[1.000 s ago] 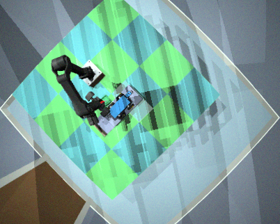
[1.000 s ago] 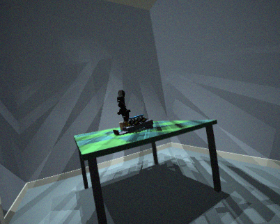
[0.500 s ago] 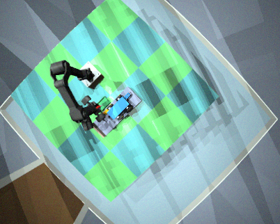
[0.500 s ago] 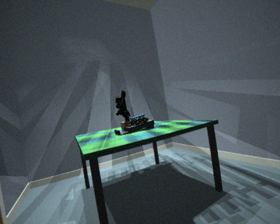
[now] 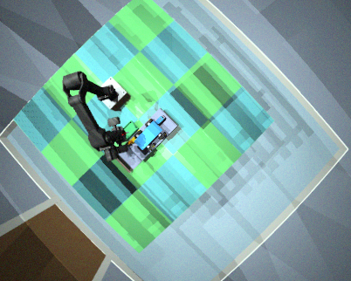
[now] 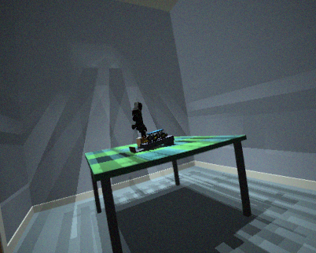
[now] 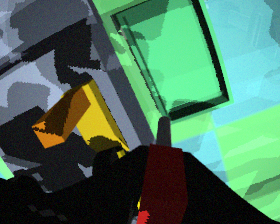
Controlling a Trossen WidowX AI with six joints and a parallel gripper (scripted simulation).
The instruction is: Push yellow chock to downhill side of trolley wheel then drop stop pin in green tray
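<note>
Now: gripper tip right at the stop pin. From my gripper tip the other things lie so: blue trolley: 10 cm to the left, 10 cm ahead, 2 cm below; green tray: 14 cm below, 2 cm behind; yellow chock: 5 cm below, 5 cm ahead.
</note>
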